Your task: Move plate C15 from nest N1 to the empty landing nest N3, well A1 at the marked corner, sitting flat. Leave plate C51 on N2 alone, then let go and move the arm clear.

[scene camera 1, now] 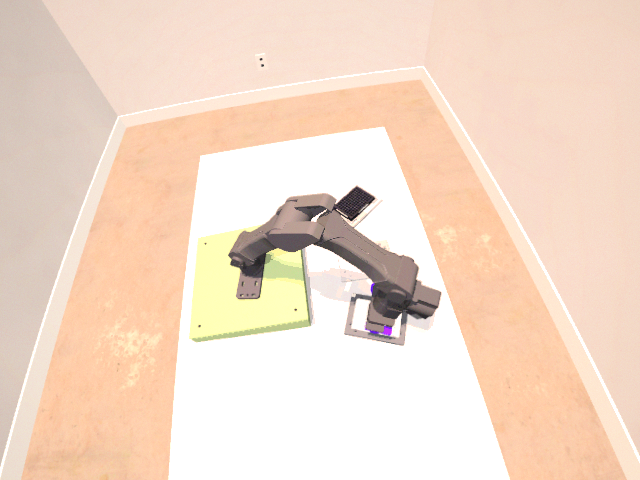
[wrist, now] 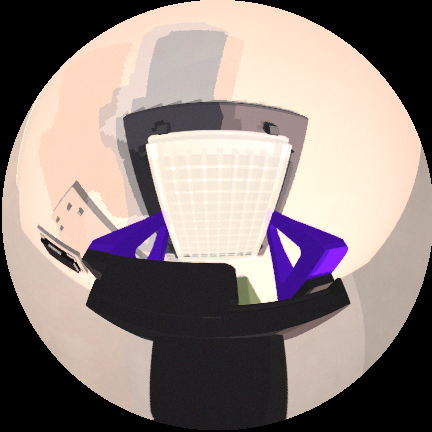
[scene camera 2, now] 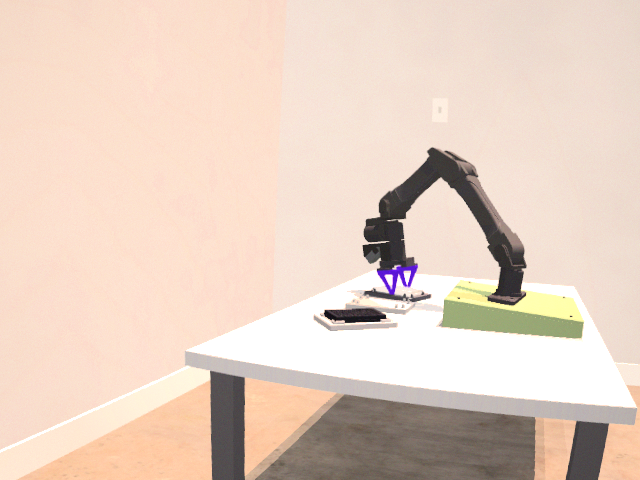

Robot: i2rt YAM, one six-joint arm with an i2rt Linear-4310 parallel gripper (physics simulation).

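Pale plate C15 (scene camera 1: 360, 312) (scene camera 2: 383, 291) (wrist: 220, 195) lies at the dark grey nest N1 (scene camera 1: 349, 316) (scene camera 2: 422, 297) (wrist: 190, 112). It looks level; any lift is too small to tell. My gripper (scene camera 1: 379, 310) (scene camera 2: 400, 289) (wrist: 217, 214) points down over it, its purple fingers shut on the plate's two opposite sides. Empty white nest N3 (scene camera 2: 379, 307) (wrist: 90, 220) stands beside N1, partly hidden by the arm in scene camera 1. Black plate C51 (scene camera 1: 355, 202) (scene camera 2: 355, 314) (wrist: 60, 254) sits on white nest N2 (scene camera 1: 369, 210) (scene camera 2: 361, 326). The well A1 mark is not readable.
The arm's base stands on a yellow-green block (scene camera 1: 222, 289) (scene camera 2: 511, 320) beside the nests. The arm reaches over the white table (scene camera 1: 289, 403) (scene camera 2: 439, 361). N3 lies between N1 and N2. The table's edge runs beyond the nests.
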